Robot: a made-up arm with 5 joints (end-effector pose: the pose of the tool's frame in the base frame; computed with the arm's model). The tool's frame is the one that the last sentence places.
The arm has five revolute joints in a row. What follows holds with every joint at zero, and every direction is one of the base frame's. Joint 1 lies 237.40 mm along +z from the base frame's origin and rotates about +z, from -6.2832 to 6.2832 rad. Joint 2 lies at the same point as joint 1 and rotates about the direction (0, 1, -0.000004), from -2.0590 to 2.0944 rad. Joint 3 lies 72.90 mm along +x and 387.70 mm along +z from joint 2 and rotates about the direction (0, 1, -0.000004), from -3.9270 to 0.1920 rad. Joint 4 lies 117.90 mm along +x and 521.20 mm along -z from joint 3 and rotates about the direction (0, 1, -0.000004), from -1.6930 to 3.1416 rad. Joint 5 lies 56.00 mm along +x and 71.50 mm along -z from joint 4 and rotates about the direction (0, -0.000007, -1), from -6.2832 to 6.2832 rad. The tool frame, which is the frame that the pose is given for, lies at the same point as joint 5; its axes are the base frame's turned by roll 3.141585, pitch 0.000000 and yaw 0.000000 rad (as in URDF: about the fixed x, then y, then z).
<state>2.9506 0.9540 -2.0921 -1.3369 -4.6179</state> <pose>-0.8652 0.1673 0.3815 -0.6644 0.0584 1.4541</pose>
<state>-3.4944 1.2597 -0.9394 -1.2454 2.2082</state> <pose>-0.4035 0.1486 -0.2434 -2.3240 0.4953 0.7988</pose>
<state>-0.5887 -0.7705 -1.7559 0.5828 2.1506</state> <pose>0.0274 -0.0183 1.1383 -1.1335 0.5354 -1.9253</pose>
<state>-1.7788 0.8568 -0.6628 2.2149 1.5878</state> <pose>-0.0550 -0.2608 -0.0823 0.7326 -0.0114 2.9462</pose>
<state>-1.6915 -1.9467 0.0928 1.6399 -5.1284</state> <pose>-0.0181 -0.1489 0.3637 -2.9454 -0.0859 -2.8547</pose>
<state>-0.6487 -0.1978 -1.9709 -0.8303 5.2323</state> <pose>0.2506 -0.1900 1.1014 0.1240 -0.0707 1.4376</pose>
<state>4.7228 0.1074 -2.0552 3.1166 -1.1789</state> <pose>0.0053 -0.5113 0.8370 -2.0020 0.3592 -0.1499</pose>
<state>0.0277 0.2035 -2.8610 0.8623 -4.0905</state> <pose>0.3451 0.0096 1.1891 -1.2970 0.6040 -1.3849</pose>
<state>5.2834 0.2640 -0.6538 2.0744 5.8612</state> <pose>0.2169 -0.3376 0.1078 -1.2987 1.1346 0.8188</pose>
